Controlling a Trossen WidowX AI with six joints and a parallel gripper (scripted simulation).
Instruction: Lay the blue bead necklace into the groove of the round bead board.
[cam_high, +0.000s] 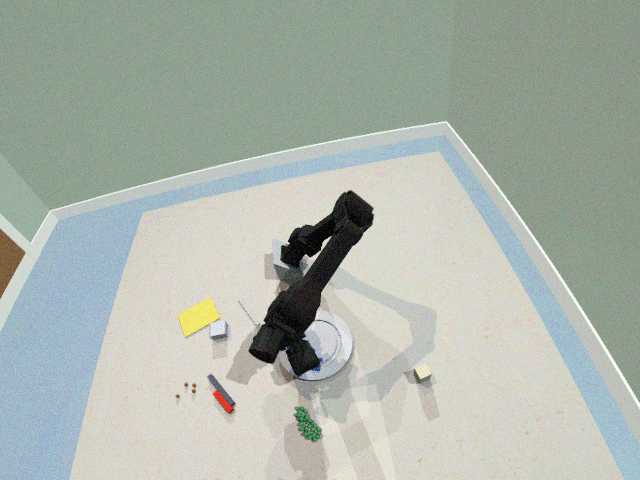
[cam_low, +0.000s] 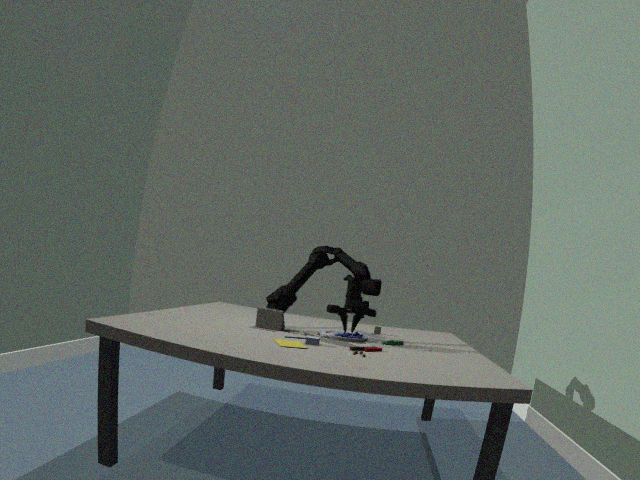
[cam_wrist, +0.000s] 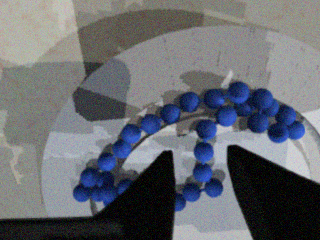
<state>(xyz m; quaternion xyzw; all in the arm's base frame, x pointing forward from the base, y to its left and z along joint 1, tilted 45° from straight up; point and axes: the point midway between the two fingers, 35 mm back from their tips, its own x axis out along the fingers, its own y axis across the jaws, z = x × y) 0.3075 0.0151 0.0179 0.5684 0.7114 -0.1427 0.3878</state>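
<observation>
Right now the round bead board is 40 mm to the left of my gripper tip, 20 mm below it and 20 mm behind it. The rest, counted from my gripper tip: white cube 240 mm to the right, 90 mm behind, 20 mm below; then grey tool 210 mm to the right, 100 mm ahead, 20 mm below; then stick 160 mm to the right, 150 mm behind, 30 mm below.
</observation>
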